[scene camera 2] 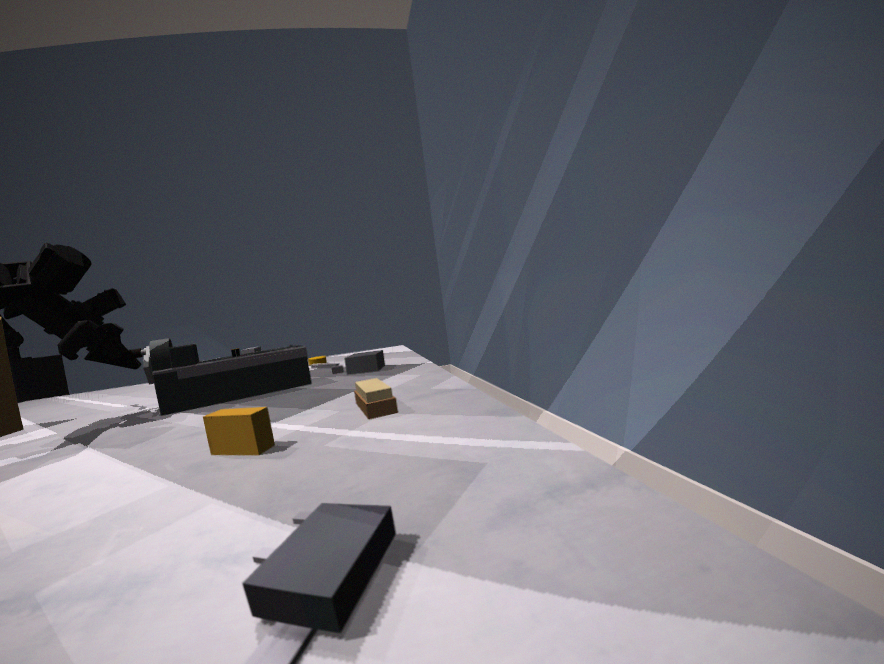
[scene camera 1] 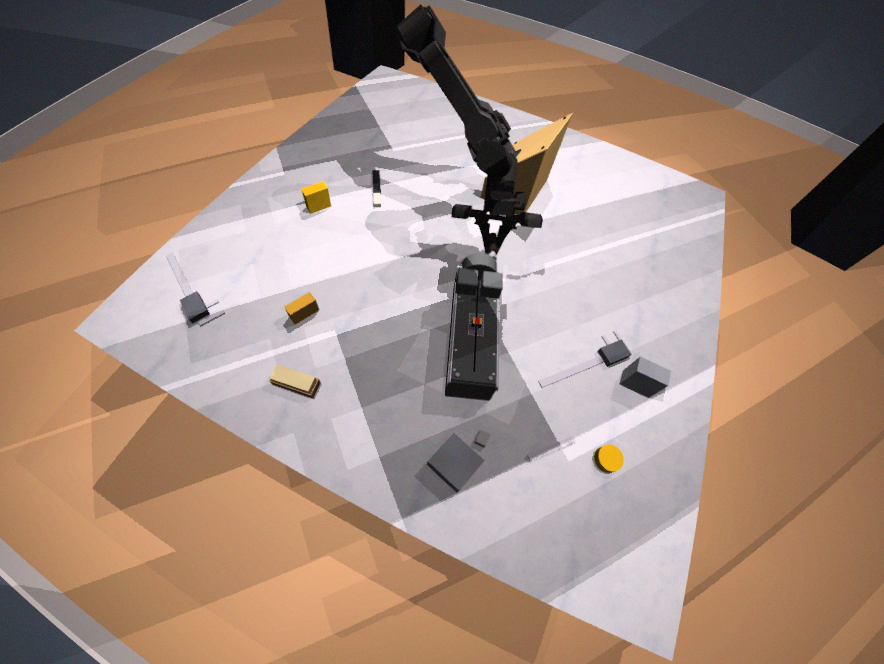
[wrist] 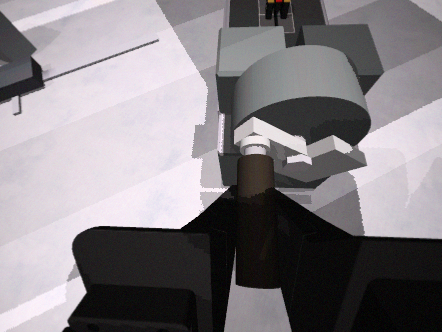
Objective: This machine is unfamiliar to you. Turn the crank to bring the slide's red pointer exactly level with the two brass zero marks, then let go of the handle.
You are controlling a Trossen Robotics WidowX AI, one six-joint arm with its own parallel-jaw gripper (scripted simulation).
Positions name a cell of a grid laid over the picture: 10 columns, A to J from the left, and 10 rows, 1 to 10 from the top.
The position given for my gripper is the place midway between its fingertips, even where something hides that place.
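Note:
My gripper (scene camera 2: B6) is visible in scene camera 1 (scene camera 1: F4) and in the wrist view (wrist: F6) as well. A tan slab (scene camera 2: E7) also appears in scene camera 1 (scene camera 1: D6); in the wrist view the slab is out of frame. I see a slide machine (scene camera 2: C6), with scene camera 1 (scene camera 1: F6) and the wrist view (wrist: G3) showing the machine too.

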